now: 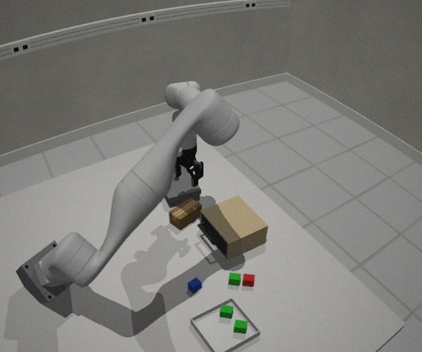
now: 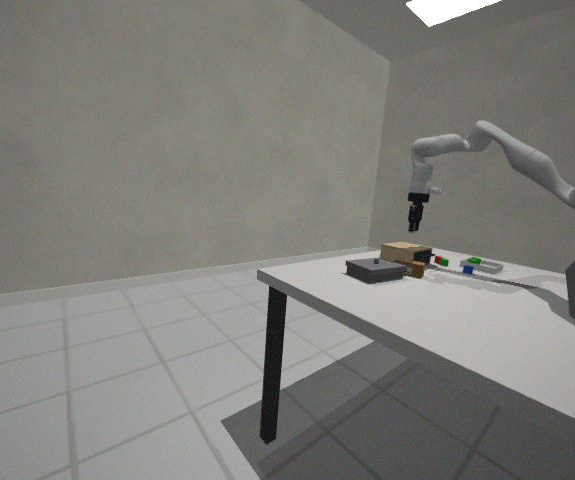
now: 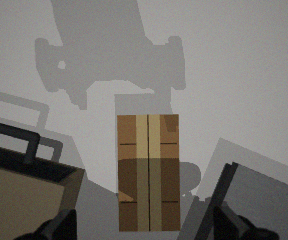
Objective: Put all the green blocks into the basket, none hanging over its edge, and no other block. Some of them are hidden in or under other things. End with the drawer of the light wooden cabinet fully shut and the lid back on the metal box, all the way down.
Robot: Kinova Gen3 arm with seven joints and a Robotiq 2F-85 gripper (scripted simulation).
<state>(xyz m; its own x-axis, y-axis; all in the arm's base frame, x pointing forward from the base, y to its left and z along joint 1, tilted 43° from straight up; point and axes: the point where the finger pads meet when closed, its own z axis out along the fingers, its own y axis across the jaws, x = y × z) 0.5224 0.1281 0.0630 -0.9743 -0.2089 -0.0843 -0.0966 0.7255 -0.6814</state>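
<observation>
Right now my hand is 4 cm past the red block, 35 cm to the left of it and 17 cm above it. Round my hand: light wooden cabinet: 6 cm ahead, 17 cm to the right, 15 cm below; then darker brown wooden box: 1 cm behind, 15 cm below; then knobbed lid: 7 cm ahead, 15 cm to the left, 14 cm below.
</observation>
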